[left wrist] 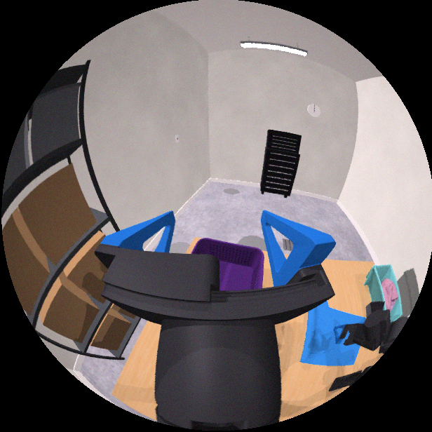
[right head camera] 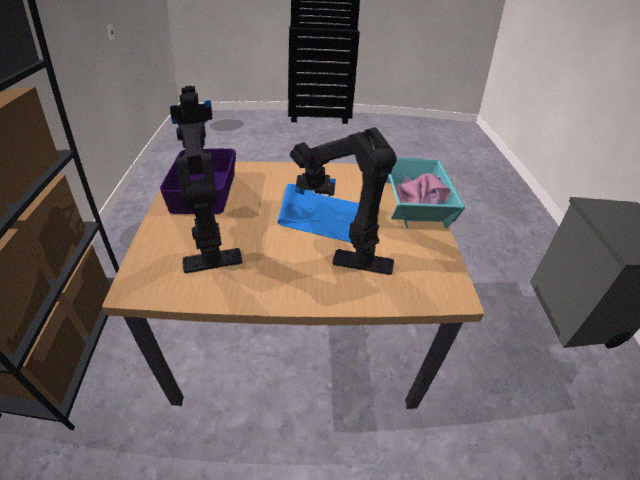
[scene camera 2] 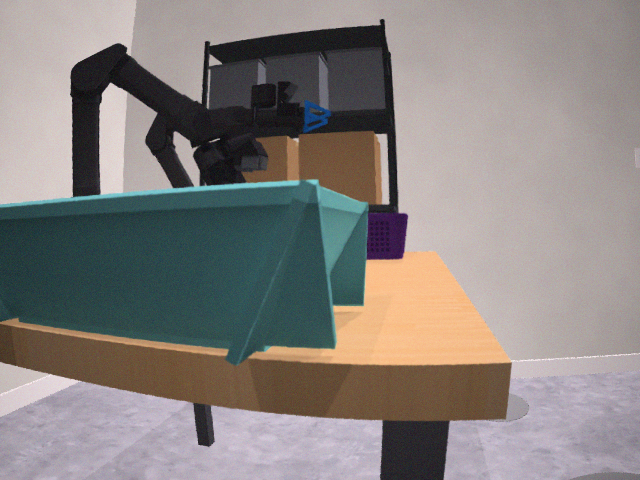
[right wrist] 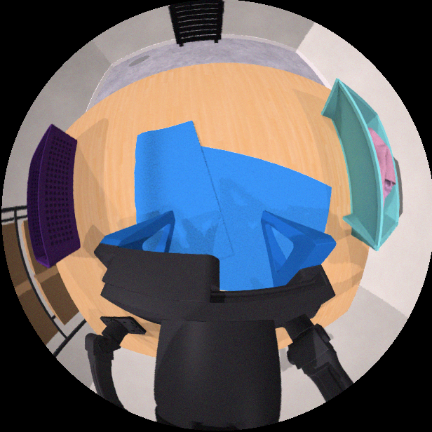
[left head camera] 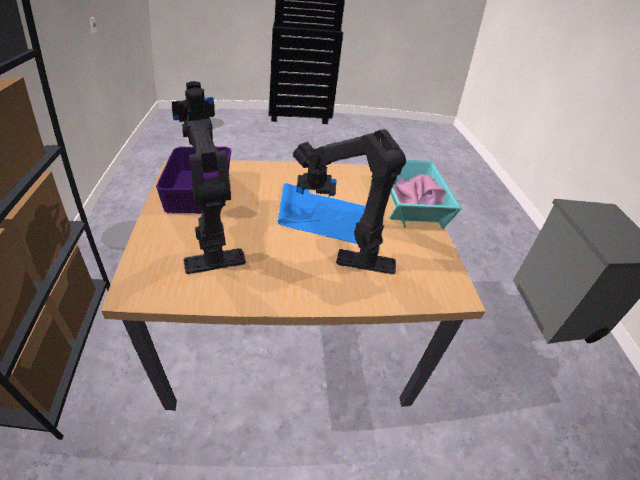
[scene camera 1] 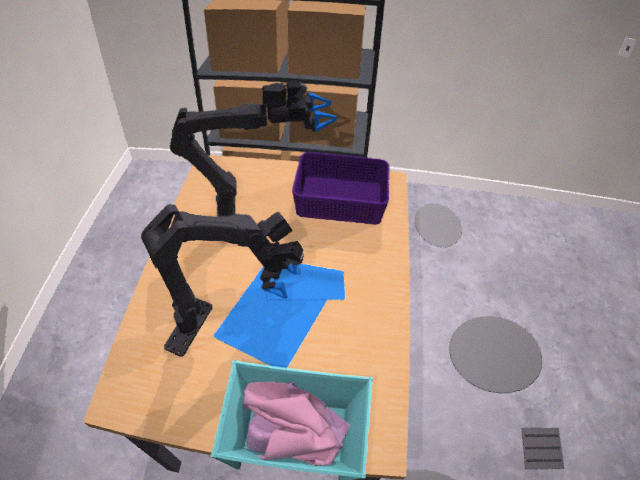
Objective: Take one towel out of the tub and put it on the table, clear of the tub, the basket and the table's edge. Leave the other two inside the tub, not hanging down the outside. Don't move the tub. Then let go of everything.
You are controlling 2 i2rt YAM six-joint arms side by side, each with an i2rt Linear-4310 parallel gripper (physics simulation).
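Note:
A blue towel [left head camera: 325,219] [right head camera: 320,222] [scene camera 1: 268,330] [right wrist: 170,175] lies flat on the table with one end folded over, apart from the tub, the basket and the table's edges. The teal tub [left head camera: 423,212] [scene camera 1: 310,379] [scene camera 2: 180,268] [right wrist: 360,160] holds a pink towel [left head camera: 421,188] [scene camera 1: 294,413] and a mauve towel [scene camera 1: 258,434] partly under it; neither hangs over the rim. My right gripper [left head camera: 316,190] [scene camera 1: 290,283] [right wrist: 217,215] is open and empty, low over the blue towel. My left gripper [scene camera 1: 333,110] [scene camera 2: 328,114] [left wrist: 217,215] is open and empty, high up beyond the basket in scene camera 1.
An empty purple basket [left head camera: 175,201] [scene camera 1: 341,206] [scene camera 2: 387,235] [right wrist: 55,200] stands on the table [left head camera: 289,289] at the opposite end from the tub. A shelf rack [left head camera: 43,98] with boxes stands beyond that end, and a grey bin [left head camera: 563,268] stands on the floor on the tub's side.

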